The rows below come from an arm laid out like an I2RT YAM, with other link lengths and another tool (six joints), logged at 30 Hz.
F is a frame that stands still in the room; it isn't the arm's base.
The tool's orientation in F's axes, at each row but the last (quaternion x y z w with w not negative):
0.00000 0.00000 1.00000 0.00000
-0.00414 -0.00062 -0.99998 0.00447
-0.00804 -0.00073 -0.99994 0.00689
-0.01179 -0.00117 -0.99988 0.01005
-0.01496 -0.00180 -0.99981 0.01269
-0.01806 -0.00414 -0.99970 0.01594
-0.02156 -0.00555 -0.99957 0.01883
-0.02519 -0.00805 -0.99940 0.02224
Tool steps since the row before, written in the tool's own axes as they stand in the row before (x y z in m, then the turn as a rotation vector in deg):
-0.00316 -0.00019 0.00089 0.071 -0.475 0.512
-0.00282 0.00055 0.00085 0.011 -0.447 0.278
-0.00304 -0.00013 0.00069 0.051 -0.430 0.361
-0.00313 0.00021 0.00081 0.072 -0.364 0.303
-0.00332 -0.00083 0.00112 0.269 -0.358 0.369
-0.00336 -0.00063 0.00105 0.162 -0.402 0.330
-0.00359 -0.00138 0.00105 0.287 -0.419 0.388
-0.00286 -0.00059 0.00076 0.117 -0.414 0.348
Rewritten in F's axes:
0.00316 0.00019 0.00089 -0.071 0.475 0.512
0.00283 -0.00052 0.00083 -0.013 0.447 0.278
0.00305 0.00017 0.00064 -0.051 0.430 0.361
0.00315 -0.00015 0.00074 -0.072 0.363 0.304
0.00333 0.00092 0.00102 -0.267 0.353 0.376
0.00337 0.00075 0.00092 -0.163 0.400 0.333
0.00358 0.00153 0.00088 -0.286 0.413 0.396
0.00287 0.00073 0.00061 -0.118 0.414 0.347

